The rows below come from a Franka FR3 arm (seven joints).
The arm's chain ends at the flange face. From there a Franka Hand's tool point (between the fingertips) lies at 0.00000 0.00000 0.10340 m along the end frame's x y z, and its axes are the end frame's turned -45 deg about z.
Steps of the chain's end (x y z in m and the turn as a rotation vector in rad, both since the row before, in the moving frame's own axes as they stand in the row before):
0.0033, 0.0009, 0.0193, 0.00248, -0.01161, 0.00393
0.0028, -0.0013, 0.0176, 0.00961, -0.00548, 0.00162
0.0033, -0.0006, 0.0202, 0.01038, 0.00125, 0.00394
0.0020, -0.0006, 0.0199, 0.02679, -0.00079, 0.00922
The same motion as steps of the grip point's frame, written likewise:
0.0010, 0.0019, 0.0193, 0.00996, -0.00646, 0.00393
0.0032, 0.0000, 0.0176, 0.01067, 0.00292, 0.00162
0.0036, 0.0012, 0.0202, 0.00646, 0.00822, 0.00394
0.0037, -0.0010, 0.0199, 0.01950, 0.01838, 0.00922

